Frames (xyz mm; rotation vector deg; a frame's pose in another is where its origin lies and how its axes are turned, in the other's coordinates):
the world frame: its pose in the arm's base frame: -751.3 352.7 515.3 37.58 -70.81 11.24
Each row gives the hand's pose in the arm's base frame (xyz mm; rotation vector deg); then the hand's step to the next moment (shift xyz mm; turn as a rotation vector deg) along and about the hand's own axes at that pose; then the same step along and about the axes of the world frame.
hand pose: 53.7 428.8 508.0 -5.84 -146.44 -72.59
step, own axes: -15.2 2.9 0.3 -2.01 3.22 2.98
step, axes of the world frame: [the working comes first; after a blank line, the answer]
step, axes of the arm's base frame: 15.0 3.0 -2.3 1.87 4.45 0.19

2.4 -5.6 -14.2 -0.10 2.74 -3.97
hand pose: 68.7 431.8 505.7 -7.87 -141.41 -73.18
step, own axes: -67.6 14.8 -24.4 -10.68 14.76 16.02
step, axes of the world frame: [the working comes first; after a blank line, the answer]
step, axes of the arm's base frame: 73.1 -5.8 0.3 9.29 22.39 -0.88

26.2 -39.6 -55.9 -2.25 13.20 -20.23
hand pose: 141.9 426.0 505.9 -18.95 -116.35 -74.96
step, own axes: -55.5 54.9 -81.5 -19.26 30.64 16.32
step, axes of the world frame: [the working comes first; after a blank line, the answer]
step, axes of the arm's base frame: 104.0 -37.9 22.2 24.10 31.23 4.44

63.4 -72.3 -59.1 5.84 15.08 -36.26
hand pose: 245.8 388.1 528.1 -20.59 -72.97 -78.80
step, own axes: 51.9 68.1 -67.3 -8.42 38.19 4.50
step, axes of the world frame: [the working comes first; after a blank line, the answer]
step, axes of the arm's base frame: 73.2 -63.8 49.3 32.73 17.98 12.46

83.2 -68.7 -14.9 18.85 3.17 -34.41
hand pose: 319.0 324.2 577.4 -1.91 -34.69 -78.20
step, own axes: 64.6 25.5 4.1 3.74 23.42 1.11
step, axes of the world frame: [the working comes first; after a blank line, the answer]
step, axes of the arm's base frame: 26.9 -51.0 39.0 21.40 2.39 10.01

55.3 -39.9 13.6 15.95 -4.78 -16.92
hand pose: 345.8 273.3 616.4 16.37 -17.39 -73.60
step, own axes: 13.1 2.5 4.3 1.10 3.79 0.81
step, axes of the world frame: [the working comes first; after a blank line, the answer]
step, axes of the arm's base frame: 3.9 -12.2 5.7 3.35 -0.12 2.23

9.1 -9.6 4.6 3.21 -0.90 -2.26
